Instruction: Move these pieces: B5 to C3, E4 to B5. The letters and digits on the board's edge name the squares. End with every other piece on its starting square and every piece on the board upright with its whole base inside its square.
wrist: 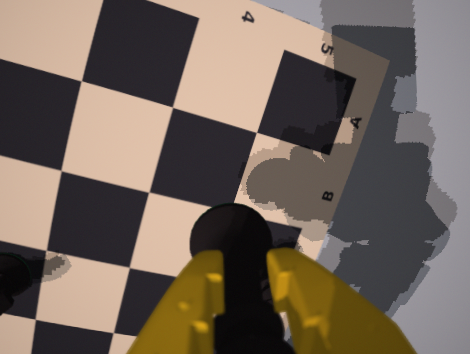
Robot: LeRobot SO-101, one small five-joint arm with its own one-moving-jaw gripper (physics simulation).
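My gripper is shut on a black piece with a round head, its two yellow jaws on either side of the piece's dark neck. The piece is upright in the view and its head is drawn over the C4 and C5 area; its base is hidden low between the jaws. Square B5 is light, with a shadow over it and no piece seen on it. Square C3 is dark and shows no piece. Square E4 is mostly hidden behind the left jaw.
Another black piece shows at the left edge, drawn around D2, partly cut off. The checkered board lies tilted in the view, its right edge running past letters A and B. The arm's dark shadow falls on the grey table beyond that edge.
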